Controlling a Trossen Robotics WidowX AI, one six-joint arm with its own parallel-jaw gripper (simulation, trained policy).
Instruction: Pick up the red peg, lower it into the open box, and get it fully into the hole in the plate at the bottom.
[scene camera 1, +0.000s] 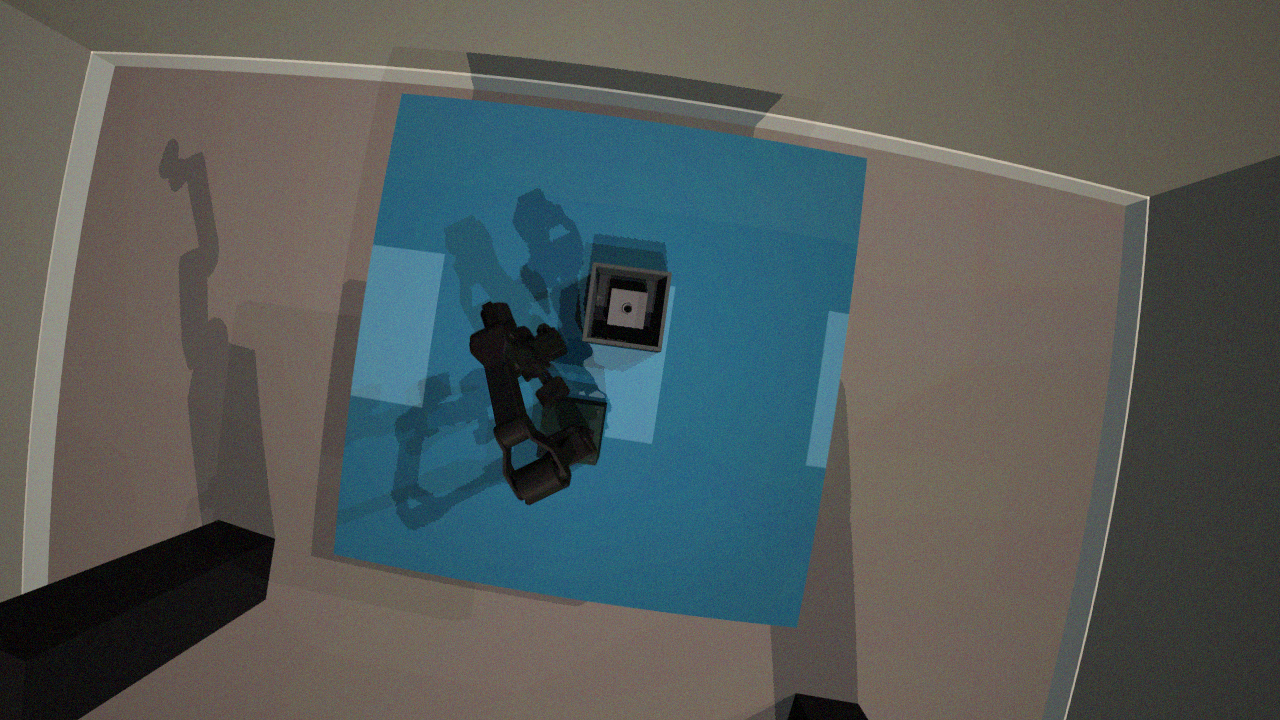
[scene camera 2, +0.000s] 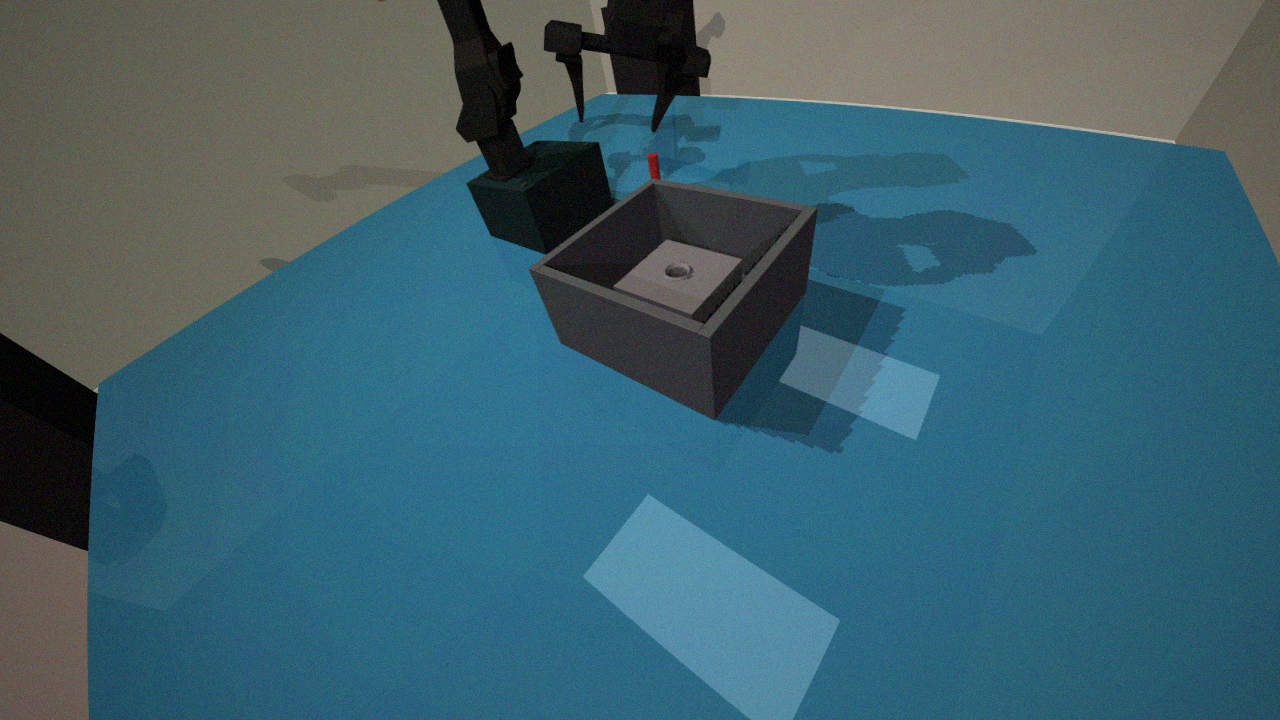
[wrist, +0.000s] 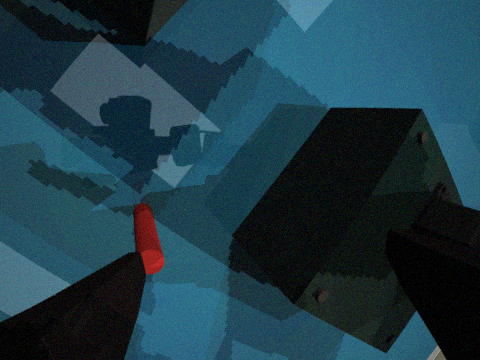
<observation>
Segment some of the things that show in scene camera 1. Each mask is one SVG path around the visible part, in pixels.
My gripper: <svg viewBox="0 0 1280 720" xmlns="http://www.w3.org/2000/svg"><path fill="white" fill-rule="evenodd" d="M519 326L518 341L527 345L531 350L531 361L524 370L516 372L517 378L522 375L526 382L533 378L539 378L544 386L535 395L543 408L552 409L553 406L569 394L570 390L562 378L559 376L552 378L546 368L550 366L550 361L564 356L567 353L567 348L558 331L554 327L550 328L546 323L538 326L538 335L536 337L526 326Z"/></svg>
A grey plate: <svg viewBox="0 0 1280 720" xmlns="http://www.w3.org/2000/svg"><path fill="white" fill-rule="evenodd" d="M612 288L607 325L643 330L648 293Z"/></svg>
A box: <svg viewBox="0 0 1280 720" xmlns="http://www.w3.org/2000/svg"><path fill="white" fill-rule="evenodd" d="M593 262L582 341L661 352L672 272ZM612 288L648 293L643 330L607 325Z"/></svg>
</observation>
